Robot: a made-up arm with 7 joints. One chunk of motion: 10 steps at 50 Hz.
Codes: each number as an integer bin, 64 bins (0 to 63) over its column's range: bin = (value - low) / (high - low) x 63, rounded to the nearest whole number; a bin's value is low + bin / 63 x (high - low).
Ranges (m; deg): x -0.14..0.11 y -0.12..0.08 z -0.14..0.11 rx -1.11..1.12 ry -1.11..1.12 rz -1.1..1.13
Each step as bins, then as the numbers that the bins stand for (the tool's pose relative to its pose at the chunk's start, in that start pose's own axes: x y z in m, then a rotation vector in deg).
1 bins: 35 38 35 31 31 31
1 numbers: -0.0011 0.0006 -0.0011 -0.01 -0.01 0.00
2 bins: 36 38 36 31 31 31
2 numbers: 0.0029 0.0006 0.0029 -0.01 -0.01 0.00
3 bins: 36 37 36 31 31 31
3 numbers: 0.0029 -0.0025 0.0029 -0.01 -0.01 0.00
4 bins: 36 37 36 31 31 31
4 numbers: 0.0029 -0.0025 0.0029 -0.01 -0.01 0.00
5 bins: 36 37 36 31 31 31
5 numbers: 0.0029 -0.0025 0.0029 -0.01 -0.01 0.00
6 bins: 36 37 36 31 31 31
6 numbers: 0.0029 -0.0025 0.0029 -0.01 -0.01 0.00
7 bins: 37 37 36 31 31 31
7 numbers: 0.0068 -0.0025 0.0029 -0.01 -0.01 0.00
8 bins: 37 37 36 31 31 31
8 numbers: 0.0068 -0.0025 0.0029 -0.01 -0.01 0.00
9 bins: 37 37 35 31 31 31
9 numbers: 0.0068 -0.0025 -0.0011 -0.01 -0.01 0.00
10 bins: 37 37 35 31 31 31
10 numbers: 0.0068 -0.0025 -0.0011 -0.01 -0.01 0.00
